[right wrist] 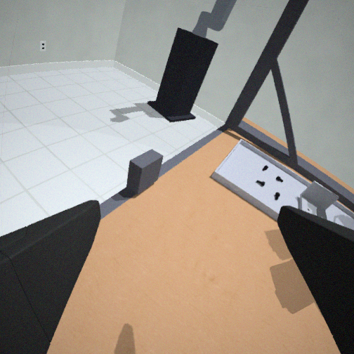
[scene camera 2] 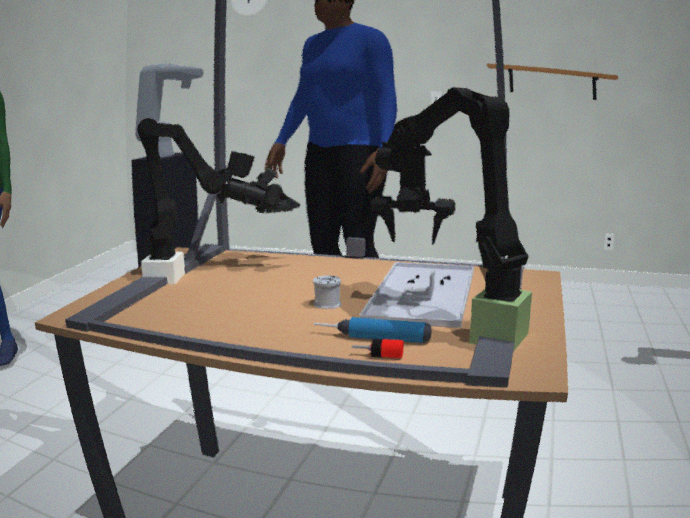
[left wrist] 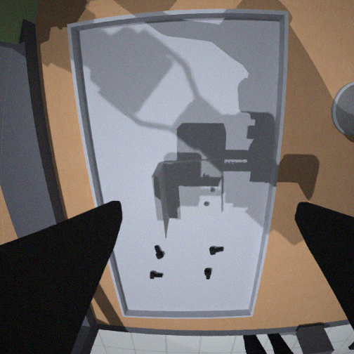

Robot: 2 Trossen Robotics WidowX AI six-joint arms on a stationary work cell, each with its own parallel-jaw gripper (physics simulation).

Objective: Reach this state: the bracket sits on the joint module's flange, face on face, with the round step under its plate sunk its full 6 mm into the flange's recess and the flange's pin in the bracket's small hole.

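Seen in the pictures: left gripper, fingertip midpoint: (scene camera 2: 413,242); right gripper, fingertip midpoint: (scene camera 2: 296,207); left arm's base at its link origin: (scene camera 2: 503,295); right arm's base at its link origin: (scene camera 2: 162,256).
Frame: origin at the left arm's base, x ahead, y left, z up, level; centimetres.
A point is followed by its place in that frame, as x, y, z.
The grey bracket (scene camera 2: 431,285) @(23.0, -13.9, -5.3) (left wrist: 192,200) (right wrist: 320,194) lies in the tray (scene camera 2: 412,321) @(15.9, 9.3, -5.3) (left wrist: 187,314) (right wrist: 242,198), one plate flat with small holes, the other standing up. The joint module (scene camera 2: 327,292) @(41.4, 1.4, -5.6) (left wrist: 346,110), a short grey cylinder, stands upright on the table beside the tray, apart from the bracket; its right side is cut off in the left wrist view. My left gripper (scene camera 2: 414,241) @(26.7, -11.6, 4.8) (left wrist: 210,210) is open and empty, pointing down high above the tray and bracket. My right gripper (scene camera 2: 295,205) @(69.2, -24.2, 6.9) (right wrist: 192,212) is open and empty, raised above the table at the left of the scene view.
Several black screws (scene camera 2: 412,278) @(33.1, -23.6, -8.0) (left wrist: 216,250) (right wrist: 277,196) lie in the tray beside the bracket. A blue driver (scene camera 2: 387,329) @(19.8, 12.2, -6.5) and a red driver (scene camera 2: 390,348) @(15.2, 19.1, -7.0) lie in front of the tray. A grey block (scene camera 2: 355,247) @(58.6, -37.4, -6.1) (right wrist: 145,172) stands at the far table edge. Frame posts rise behind.
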